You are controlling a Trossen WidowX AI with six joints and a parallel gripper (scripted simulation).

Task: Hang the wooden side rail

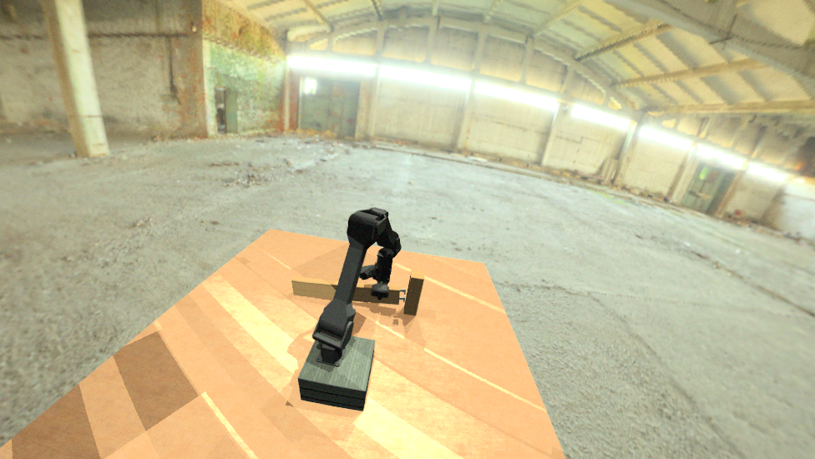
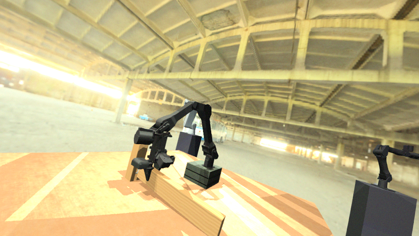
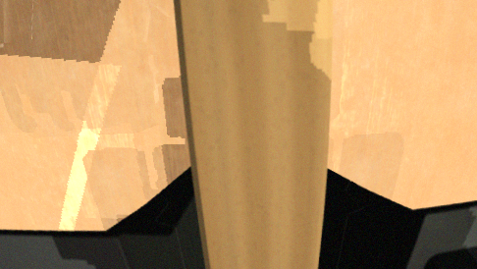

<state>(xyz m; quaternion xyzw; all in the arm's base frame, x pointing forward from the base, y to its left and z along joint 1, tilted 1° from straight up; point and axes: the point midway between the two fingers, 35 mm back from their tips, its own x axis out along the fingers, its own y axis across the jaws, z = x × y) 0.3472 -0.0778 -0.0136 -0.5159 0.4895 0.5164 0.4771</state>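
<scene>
The upright headboard post is 13 cm to the right of my gripper tip, 4 cm above it and 1 cm ahead of it.
</scene>
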